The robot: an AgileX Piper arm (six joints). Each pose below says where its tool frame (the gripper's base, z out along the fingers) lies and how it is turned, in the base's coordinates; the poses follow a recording.
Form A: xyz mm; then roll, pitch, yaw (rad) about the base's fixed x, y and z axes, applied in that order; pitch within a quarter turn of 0, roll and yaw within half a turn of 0.
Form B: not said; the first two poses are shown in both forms.
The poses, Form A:
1: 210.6 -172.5 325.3 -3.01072 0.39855 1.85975
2: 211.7 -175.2 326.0 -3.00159 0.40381 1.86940
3: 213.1 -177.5 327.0 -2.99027 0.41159 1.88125
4: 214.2 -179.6 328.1 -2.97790 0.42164 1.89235
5: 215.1 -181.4 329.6 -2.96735 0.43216 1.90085
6: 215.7 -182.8 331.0 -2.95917 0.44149 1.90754
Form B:
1: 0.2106 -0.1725 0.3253 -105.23 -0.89 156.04
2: 0.2117 -0.1752 0.3260 -105.70 -1.08 155.61
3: 0.2131 -0.1775 0.3270 -106.26 -1.30 154.99
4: 0.2142 -0.1796 0.3281 -106.77 -1.55 154.23
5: 0.2151 -0.1814 0.3296 -107.12 -1.74 153.47
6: 0.2157 -0.1828 0.3310 -107.39 -1.86 152.82
